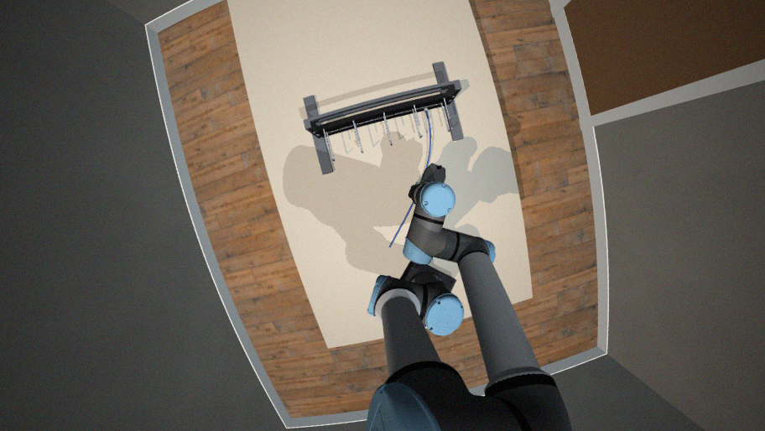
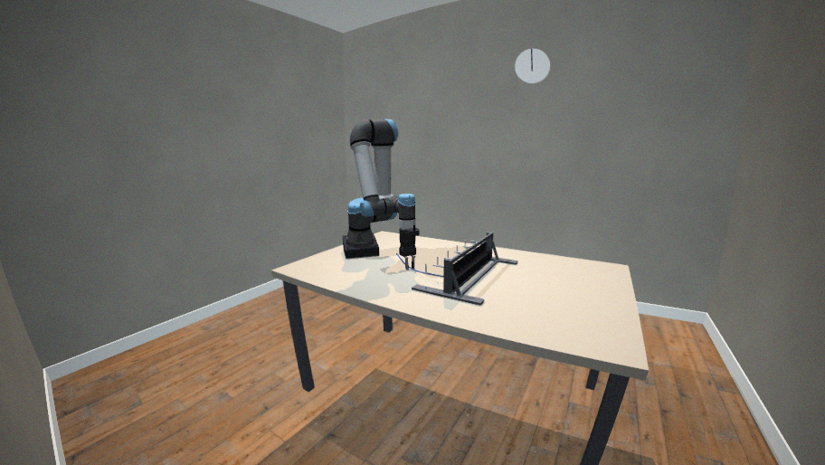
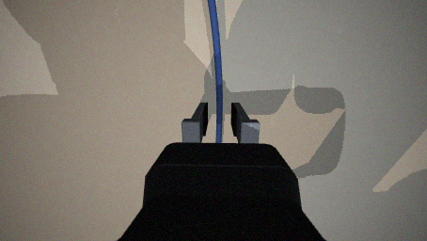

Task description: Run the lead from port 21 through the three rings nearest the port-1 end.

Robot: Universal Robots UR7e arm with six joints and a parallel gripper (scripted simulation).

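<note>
Now: the patch panel 280 mm ahead of my hand, 80 mm to the left of it and 50 mm above it.
</note>
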